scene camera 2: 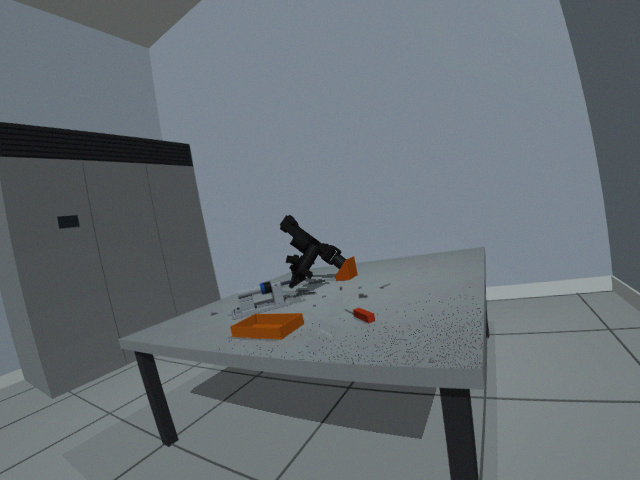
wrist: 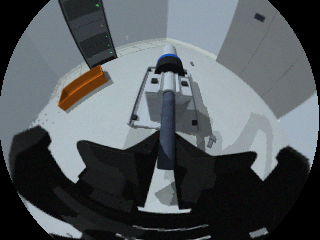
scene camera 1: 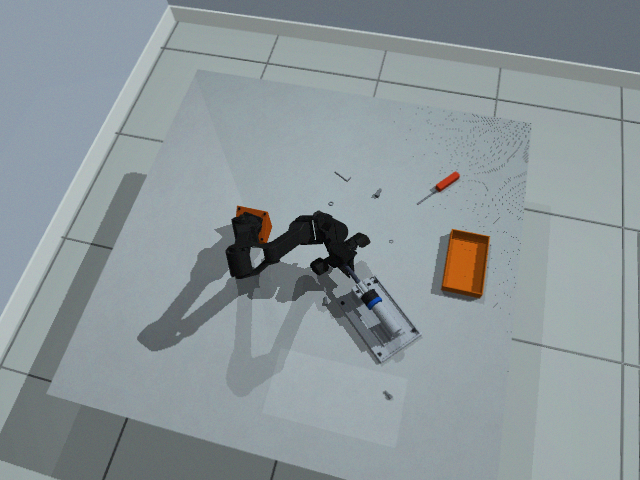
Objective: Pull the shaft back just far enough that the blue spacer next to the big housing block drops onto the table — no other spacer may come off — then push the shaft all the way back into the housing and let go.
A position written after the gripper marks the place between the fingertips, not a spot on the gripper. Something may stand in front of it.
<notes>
In view: the gripper (scene camera 1: 351, 276), a shaft (wrist: 167, 139) and an orange tray (wrist: 94, 77).
The gripper is seen too in the wrist view (wrist: 165, 134).
</notes>
